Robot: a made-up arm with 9 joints.
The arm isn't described. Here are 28 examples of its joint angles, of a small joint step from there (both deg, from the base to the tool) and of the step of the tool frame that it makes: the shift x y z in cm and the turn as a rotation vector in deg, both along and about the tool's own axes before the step.
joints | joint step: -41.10 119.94 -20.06 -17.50 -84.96 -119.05 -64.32 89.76 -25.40 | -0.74 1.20 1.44 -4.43 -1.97 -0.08 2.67 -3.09 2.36
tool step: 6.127 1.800 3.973 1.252 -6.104 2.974
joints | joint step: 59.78 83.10 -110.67 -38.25 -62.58 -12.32 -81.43 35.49 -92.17 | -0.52 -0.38 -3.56 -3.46 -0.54 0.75 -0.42 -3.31 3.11
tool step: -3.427 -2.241 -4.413 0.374 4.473 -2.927
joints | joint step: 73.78 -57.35 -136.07 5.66 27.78 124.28 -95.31 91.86 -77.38 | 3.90 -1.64 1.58 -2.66 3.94 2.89 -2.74 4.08 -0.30
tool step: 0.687 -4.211 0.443 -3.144 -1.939 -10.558
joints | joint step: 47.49 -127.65 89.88 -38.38 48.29 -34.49 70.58 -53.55 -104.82 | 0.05 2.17 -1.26 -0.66 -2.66 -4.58 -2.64 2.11 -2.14
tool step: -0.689 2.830 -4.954 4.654 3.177 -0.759
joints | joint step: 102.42 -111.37 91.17 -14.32 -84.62 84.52 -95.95 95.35 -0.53 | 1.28 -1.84 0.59 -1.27 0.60 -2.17 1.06 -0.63 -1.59
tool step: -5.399 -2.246 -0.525 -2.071 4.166 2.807
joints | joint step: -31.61 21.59 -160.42 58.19 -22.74 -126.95 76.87 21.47 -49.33 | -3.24 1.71 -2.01 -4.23 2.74 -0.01 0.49 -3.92 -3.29
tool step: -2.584 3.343 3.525 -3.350 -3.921 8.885
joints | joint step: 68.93 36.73 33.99 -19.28 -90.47 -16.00 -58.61 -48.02 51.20 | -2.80 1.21 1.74 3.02 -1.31 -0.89 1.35 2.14 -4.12
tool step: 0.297 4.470 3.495 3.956 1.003 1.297
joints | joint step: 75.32 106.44 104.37 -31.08 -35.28 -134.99 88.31 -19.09 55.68 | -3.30 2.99 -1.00 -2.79 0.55 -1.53 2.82 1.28 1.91
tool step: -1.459 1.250 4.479 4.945 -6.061 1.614
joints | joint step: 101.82 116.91 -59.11 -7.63 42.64 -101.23 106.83 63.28 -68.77 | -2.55 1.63 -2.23 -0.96 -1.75 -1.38 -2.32 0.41 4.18
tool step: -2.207 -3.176 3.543 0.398 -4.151 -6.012
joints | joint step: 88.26 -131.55 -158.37 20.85 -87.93 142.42 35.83 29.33 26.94 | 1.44 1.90 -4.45 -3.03 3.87 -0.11 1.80 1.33 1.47
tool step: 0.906 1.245 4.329 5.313 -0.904 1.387
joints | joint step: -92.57 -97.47 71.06 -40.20 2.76 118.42 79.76 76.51 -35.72 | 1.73 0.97 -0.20 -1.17 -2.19 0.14 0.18 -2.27 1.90
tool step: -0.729 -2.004 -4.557 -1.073 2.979 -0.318
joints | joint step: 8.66 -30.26 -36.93 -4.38 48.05 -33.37 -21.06 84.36 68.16 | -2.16 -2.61 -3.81 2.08 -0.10 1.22 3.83 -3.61 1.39
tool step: -6.893 -0.819 -0.827 -0.439 5.943 4.193
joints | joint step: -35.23 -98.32 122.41 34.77 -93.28 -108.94 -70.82 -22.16 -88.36 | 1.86 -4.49 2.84 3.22 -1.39 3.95 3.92 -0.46 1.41
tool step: -4.800 4.902 -0.019 -1.695 2.673 4.299
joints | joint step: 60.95 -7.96 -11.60 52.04 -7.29 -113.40 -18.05 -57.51 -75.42 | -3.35 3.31 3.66 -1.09 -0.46 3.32 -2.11 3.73 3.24
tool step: 2.018 5.918 0.794 8.126 -1.199 -1.809
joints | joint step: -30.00 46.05 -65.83 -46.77 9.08 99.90 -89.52 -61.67 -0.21 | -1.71 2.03 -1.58 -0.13 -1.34 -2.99 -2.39 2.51 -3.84
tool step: -3.170 4.737 -1.507 1.587 -0.370 7.182
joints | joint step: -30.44 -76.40 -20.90 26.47 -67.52 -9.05 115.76 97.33 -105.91 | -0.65 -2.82 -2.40 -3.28 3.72 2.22 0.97 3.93 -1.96
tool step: 0.098 3.356 2.383 4.178 -0.695 -1.269
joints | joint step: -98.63 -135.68 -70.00 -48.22 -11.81 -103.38 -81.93 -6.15 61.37 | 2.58 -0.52 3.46 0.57 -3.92 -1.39 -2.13 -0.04 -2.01
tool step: 5.211 -7.720 0.569 -6.191 -3.064 2.141
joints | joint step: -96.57 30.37 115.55 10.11 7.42 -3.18 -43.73 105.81 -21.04 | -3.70 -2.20 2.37 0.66 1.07 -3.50 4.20 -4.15 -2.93
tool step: 0.648 5.271 -0.262 2.095 0.890 10.745
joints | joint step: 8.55 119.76 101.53 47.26 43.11 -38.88 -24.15 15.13 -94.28 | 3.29 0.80 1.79 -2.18 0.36 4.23 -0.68 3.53 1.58
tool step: -6.871 -2.001 -7.367 3.536 7.149 -8.122
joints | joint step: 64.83 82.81 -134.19 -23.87 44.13 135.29 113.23 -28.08 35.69 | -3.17 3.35 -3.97 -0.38 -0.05 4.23 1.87 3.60 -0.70
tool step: 2.795 -12.230 4.565 2.041 -1.957 -8.655
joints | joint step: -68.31 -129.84 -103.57 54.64 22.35 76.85 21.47 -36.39 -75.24 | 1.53 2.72 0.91 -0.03 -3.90 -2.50 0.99 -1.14 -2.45
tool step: -0.940 -0.114 -1.161 1.282 -0.629 1.596
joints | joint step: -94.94 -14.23 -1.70 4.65 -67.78 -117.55 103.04 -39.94 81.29 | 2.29 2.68 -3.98 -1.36 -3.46 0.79 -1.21 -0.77 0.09
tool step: -8.178 3.173 -0.558 0.490 1.559 8.321
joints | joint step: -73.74 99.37 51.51 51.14 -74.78 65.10 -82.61 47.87 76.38 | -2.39 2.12 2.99 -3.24 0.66 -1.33 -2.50 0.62 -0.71
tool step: -0.306 -4.231 0.685 -2.590 -0.647 -2.352
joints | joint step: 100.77 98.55 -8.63 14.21 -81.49 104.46 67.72 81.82 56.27 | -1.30 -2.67 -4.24 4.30 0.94 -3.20 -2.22 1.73 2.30
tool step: 0.589 1.765 4.020 4.277 4.460 -9.870
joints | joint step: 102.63 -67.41 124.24 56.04 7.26 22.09 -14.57 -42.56 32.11 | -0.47 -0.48 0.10 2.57 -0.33 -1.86 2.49 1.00 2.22
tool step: 2.010 1.152 6.437 4.619 -3.898 -2.853
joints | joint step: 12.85 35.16 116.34 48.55 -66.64 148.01 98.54 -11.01 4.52 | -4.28 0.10 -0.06 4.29 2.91 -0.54 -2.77 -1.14 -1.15
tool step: -1.704 -4.865 -1.282 -3.098 1.103 -1.940
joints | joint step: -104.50 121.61 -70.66 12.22 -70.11 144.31 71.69 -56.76 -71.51 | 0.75 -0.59 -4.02 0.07 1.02 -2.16 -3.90 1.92 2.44
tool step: -1.839 -0.323 0.549 2.233 -0.995 -7.584
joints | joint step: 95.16 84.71 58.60 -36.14 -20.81 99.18 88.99 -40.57 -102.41 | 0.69 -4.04 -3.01 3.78 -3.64 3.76 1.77 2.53 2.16
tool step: 0.150 -1.299 3.357 -0.493 -0.336 -2.294
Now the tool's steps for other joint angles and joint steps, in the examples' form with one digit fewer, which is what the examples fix.
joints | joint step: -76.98 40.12 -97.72 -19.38 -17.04 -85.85 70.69 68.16 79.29 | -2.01 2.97 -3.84 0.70 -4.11 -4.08 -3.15 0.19 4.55
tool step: 0.24 -1.78 -3.99 9.37 -1.69 -5.56
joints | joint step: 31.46 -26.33 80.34 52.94 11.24 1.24 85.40 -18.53 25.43 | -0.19 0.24 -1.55 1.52 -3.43 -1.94 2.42 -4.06 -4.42
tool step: 1.22 3.09 0.85 -4.46 -3.84 9.99
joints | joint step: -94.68 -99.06 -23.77 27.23 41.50 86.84 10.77 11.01 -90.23 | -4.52 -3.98 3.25 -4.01 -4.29 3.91 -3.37 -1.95 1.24
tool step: -1.56 23.63 -9.72 5.82 9.11 15.90
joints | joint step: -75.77 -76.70 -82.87 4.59 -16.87 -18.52 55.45 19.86 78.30 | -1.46 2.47 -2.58 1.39 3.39 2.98 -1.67 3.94 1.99
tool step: 0.17 3.14 -3.55 3.51 -1.84 -10.41
